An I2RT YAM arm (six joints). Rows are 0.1 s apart.
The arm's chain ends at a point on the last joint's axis. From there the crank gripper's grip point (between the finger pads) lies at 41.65 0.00 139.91 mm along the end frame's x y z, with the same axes.
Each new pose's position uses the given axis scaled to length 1; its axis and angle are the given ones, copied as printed.
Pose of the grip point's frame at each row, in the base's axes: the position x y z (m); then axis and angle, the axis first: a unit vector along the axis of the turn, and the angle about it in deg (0 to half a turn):
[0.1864, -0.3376, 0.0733, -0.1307, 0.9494, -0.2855, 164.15]
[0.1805, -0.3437, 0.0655, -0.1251, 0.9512, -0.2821, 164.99]
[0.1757, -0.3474, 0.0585, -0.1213, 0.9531, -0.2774, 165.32]
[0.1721, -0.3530, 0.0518, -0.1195, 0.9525, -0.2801, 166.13]
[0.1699, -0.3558, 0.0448, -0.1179, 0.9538, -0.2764, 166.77]
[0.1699, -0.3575, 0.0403, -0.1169, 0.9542, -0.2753, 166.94]
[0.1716, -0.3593, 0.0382, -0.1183, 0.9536, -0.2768, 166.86]
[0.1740, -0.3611, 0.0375, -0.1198, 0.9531, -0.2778, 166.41]
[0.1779, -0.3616, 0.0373, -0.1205, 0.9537, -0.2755, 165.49]
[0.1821, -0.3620, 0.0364, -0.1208, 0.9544, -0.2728, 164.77]
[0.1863, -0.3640, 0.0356, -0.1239, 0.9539, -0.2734, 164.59]
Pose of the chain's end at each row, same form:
[0.1785, -0.2548, 0.1933, -0.1307, 0.9494, -0.2855, 164.15]
[0.1753, -0.2616, 0.1861, -0.1251, 0.9512, -0.2821, 164.99]
[0.1717, -0.2665, 0.1800, -0.1213, 0.9531, -0.2774, 165.32]
[0.1702, -0.2713, 0.1728, -0.1195, 0.9525, -0.2801, 166.13]
[0.1698, -0.2749, 0.1663, -0.1179, 0.9538, -0.2764, 166.77]
[0.1703, -0.2769, 0.1620, -0.1169, 0.9542, -0.2753, 166.94]
[0.1716, -0.2783, 0.1596, -0.1183, 0.9536, -0.2768, 166.86]
[0.1728, -0.2799, 0.1588, -0.1198, 0.9531, -0.2778, 166.41]
[0.1745, -0.2812, 0.1591, -0.1205, 0.9537, -0.2755, 165.49]
[0.1770, -0.2824, 0.1587, -0.1208, 0.9544, -0.2728, 164.77]
[0.1804, -0.2843, 0.1577, -0.1239, 0.9539, -0.2734, 164.59]

